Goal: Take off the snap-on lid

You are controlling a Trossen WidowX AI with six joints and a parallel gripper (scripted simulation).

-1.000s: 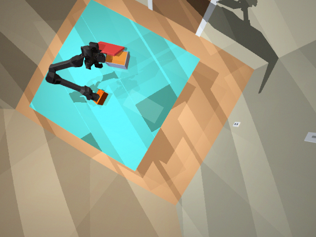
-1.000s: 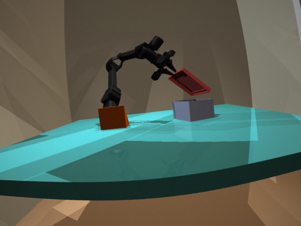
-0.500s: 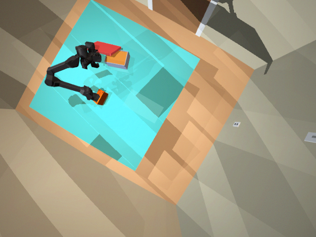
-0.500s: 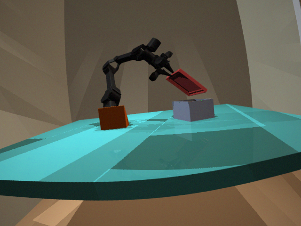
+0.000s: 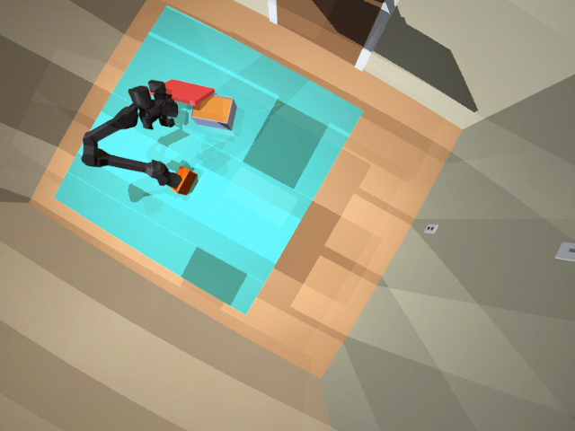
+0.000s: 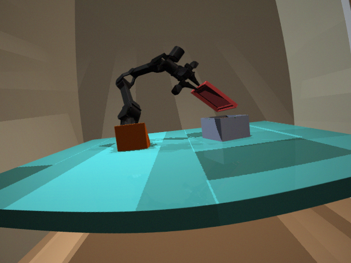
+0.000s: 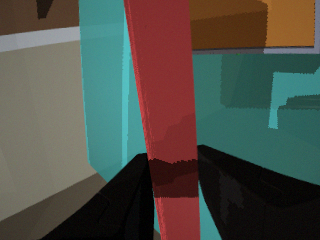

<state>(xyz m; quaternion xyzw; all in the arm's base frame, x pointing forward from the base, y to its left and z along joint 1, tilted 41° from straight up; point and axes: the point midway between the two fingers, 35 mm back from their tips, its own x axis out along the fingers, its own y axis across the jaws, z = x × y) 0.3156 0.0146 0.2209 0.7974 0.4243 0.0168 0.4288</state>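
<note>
Now: gripper tip 60 mm short of the lid, 50 mm above it and 10 mm to the right of it. The rest, counted from my gripper tip: grey storage box: 190 mm below, 90 mm to the right, 90 mm ahead.
</note>
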